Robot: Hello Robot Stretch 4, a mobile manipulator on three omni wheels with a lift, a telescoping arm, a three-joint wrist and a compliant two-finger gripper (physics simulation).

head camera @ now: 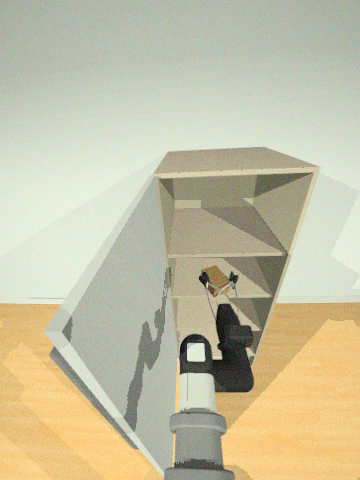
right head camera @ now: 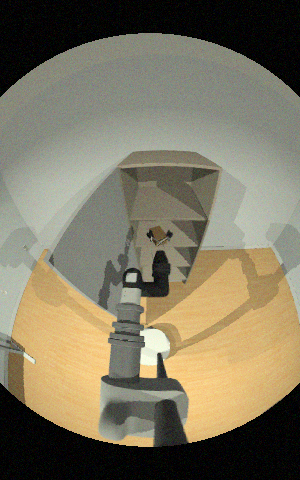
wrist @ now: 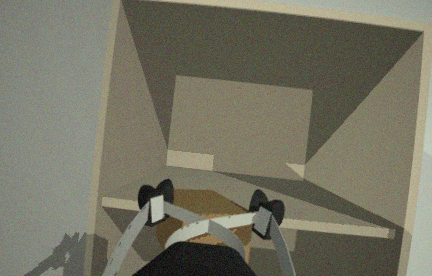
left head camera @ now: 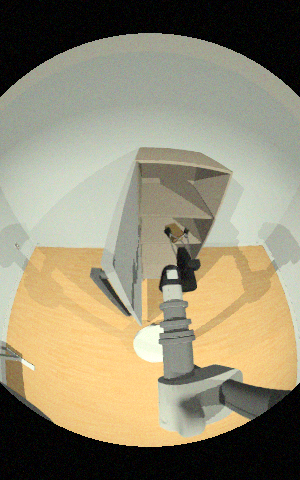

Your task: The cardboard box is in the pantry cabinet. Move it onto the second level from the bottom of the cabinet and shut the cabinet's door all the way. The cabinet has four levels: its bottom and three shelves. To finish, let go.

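Pixels of known places: gripper, between the fingertips: (head camera: 217, 273) (right head camera: 159, 230) (wrist: 211, 199) (left head camera: 175, 227); robot's base, origin of its link: (right head camera: 149, 345) (left head camera: 153, 342).
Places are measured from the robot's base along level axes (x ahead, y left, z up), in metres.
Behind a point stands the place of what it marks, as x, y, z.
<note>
The cardboard box (head camera: 215, 275) @(0.573, -0.076, 1.073) (left head camera: 173, 230) @(0.562, -0.069, 1.073) (right head camera: 159, 232) @(0.569, -0.086, 1.073) (wrist: 200, 201) @(0.567, -0.075, 1.073) is brown and held between the two black fingertips. My gripper (head camera: 218, 279) @(0.583, -0.084, 1.072) (left head camera: 177, 232) @(0.583, -0.084, 1.072) (right head camera: 159, 235) @(0.583, -0.084, 1.072) (wrist: 211, 199) @(0.583, -0.084, 1.072) is shut on it, in front of the open cabinet (head camera: 235, 161) @(0.914, -0.184, 1.372) (left head camera: 175, 154) @(0.971, -0.120, 1.372) (right head camera: 170, 158) @(0.880, -0.160, 1.372). In the wrist view, the box and fingers cover part of the top shelf's front edge (wrist: 340, 229) @(0.784, -0.316, 0.994). In the head view, the box shows below that shelf's edge. The grey door (head camera: 115, 310) @(0.276, 0.120, 1.286) (left head camera: 120, 235) @(0.264, 0.120, 1.349) (right head camera: 90, 235) @(0.345, 0.120, 1.279) (wrist: 45, 125) @(0.626, 0.121, 1.124) stands wide open on the left.
The telescoping arm (head camera: 197, 440) @(0.157, 0.001, 1.185) (left head camera: 177, 357) @(0.034, 0.005, 1.194) (right head camera: 125, 357) @(0.042, -0.008, 1.194) reaches toward the cabinet beside the open door. A white round object (left head camera: 148, 344) @(-0.009, 0.057, 0.187) (right head camera: 156, 345) @(0.014, -0.076, 0.187) is on the wooden floor near the arm. A pale wall (head camera: 165, 90) @(1.338, 0.118, 1.666) stands behind the cabinet.
</note>
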